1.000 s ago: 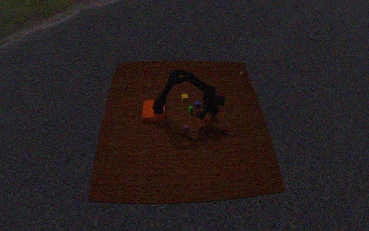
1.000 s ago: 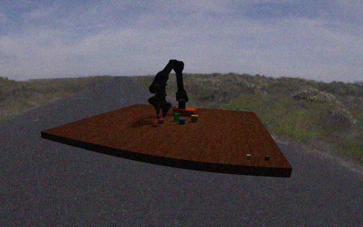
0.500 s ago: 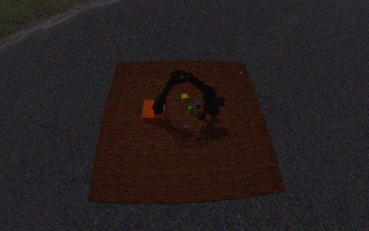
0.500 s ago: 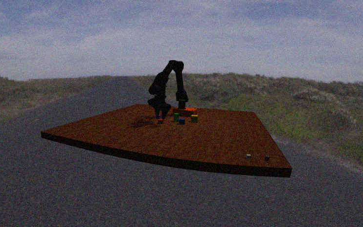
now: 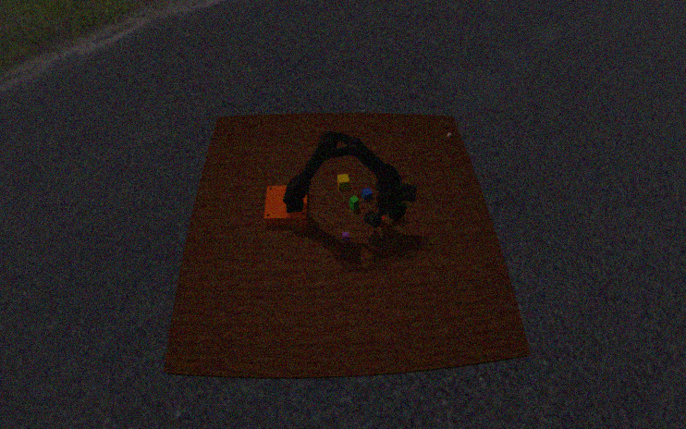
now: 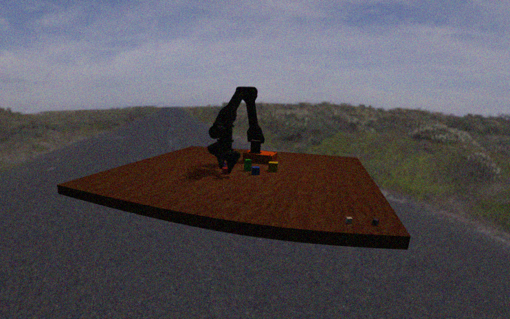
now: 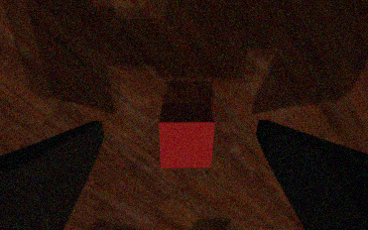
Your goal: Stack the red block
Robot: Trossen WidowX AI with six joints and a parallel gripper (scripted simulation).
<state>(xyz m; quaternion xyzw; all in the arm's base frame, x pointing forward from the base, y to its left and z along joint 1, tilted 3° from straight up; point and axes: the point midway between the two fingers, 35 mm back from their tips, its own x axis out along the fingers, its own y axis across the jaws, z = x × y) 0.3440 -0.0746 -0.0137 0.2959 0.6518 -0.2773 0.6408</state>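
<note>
The red block lies right at my gripper tip. Also, from my gripper tip: blue block (140 mm to the left, 40 mm behind); purple block (160 mm behind, 60 mm to the right); yellow block (210 mm to the left, 130 mm behind, 10 mm above).
</note>
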